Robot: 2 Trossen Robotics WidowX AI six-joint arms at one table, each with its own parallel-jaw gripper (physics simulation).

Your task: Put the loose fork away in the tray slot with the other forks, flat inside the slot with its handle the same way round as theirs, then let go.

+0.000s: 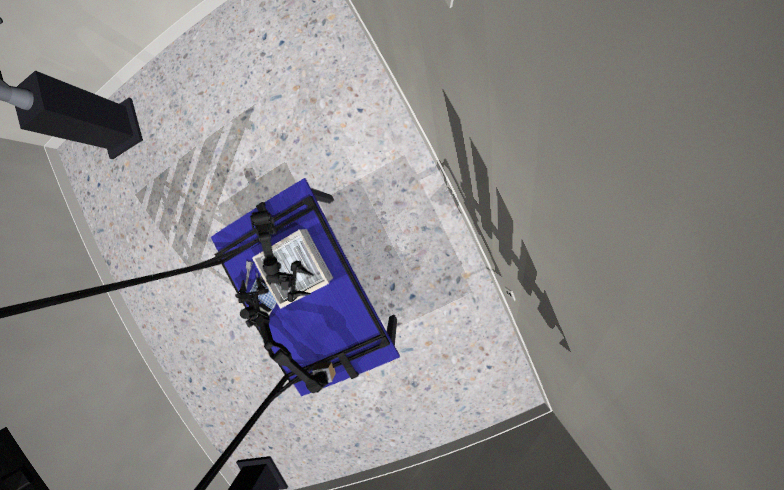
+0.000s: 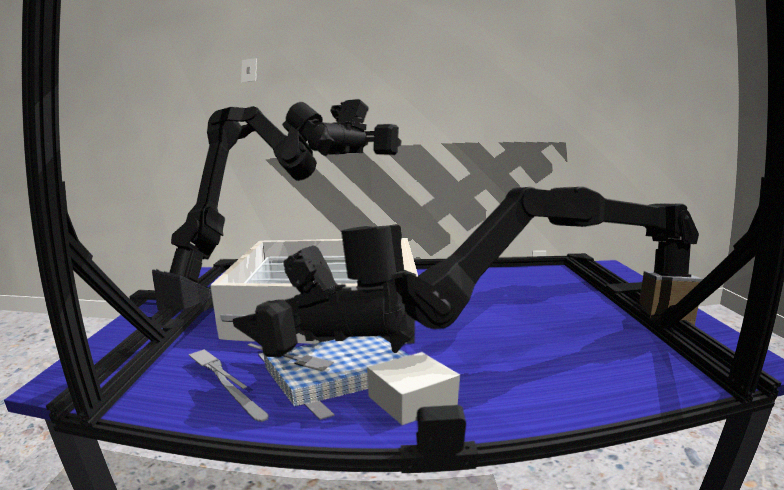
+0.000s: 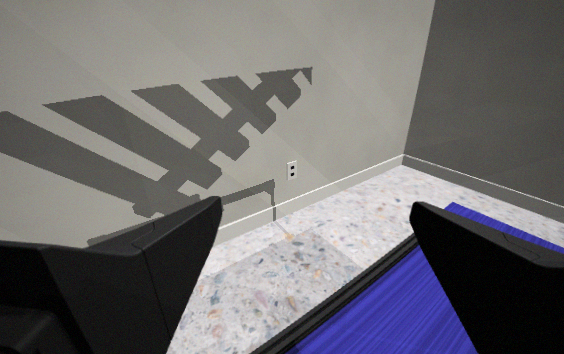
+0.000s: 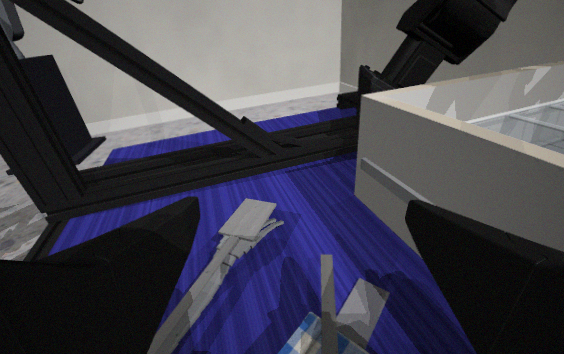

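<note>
The loose fork (image 2: 231, 385) (image 4: 270, 228) lies on the blue table, its tines close beside the flat end of another pale utensil (image 2: 203, 358) (image 4: 248, 217); they overlap, so its outline is partly hidden. The clear cutlery tray (image 2: 271, 269) (image 4: 542, 125) sits inside the cream box (image 2: 229, 306) (image 4: 395, 132); its forks and their slot cannot be made out. My left gripper (image 1: 306, 283) (image 2: 398, 140) (image 3: 315, 208) is open and empty, high above the box. My right gripper (image 2: 252, 330) (image 4: 304, 208) is open and empty, above the table beside the box, with the fork beyond its fingers.
A blue checked cloth stack (image 2: 346, 380) (image 4: 300, 340) bears a flat-ended utensil (image 2: 312, 362); another utensil end (image 2: 321, 409) sticks out under it. A white block (image 2: 413, 384) stands beside it. A black frame (image 2: 231, 443) edges the table. A brown box (image 2: 664, 297) stands far right.
</note>
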